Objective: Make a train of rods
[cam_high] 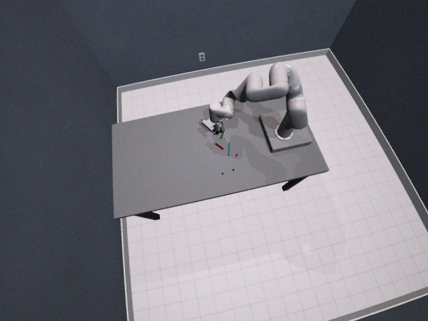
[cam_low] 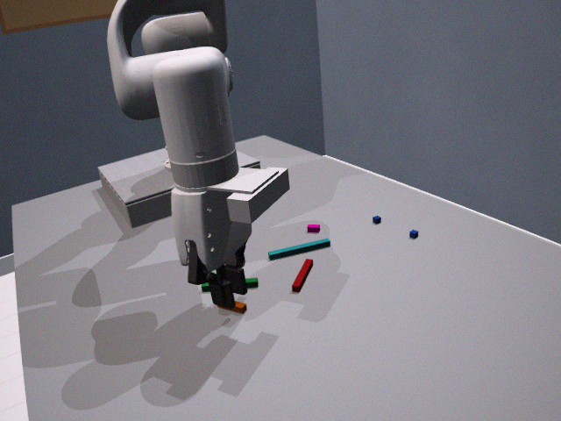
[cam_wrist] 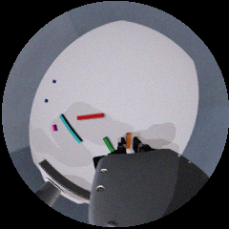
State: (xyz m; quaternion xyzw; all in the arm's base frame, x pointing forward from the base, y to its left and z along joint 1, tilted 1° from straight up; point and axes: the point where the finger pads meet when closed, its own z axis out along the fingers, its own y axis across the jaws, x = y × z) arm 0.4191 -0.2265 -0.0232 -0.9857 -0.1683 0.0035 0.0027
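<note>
My gripper is now 30 mm above the orange rod. Round my hand: green rod: 40 mm behind, 30 mm to the left, 30 mm below; red rod: 30 mm ahead, 110 mm to the left, 30 mm below; turquoise rod: 30 mm behind, 160 mm to the left, 30 mm below.
</note>
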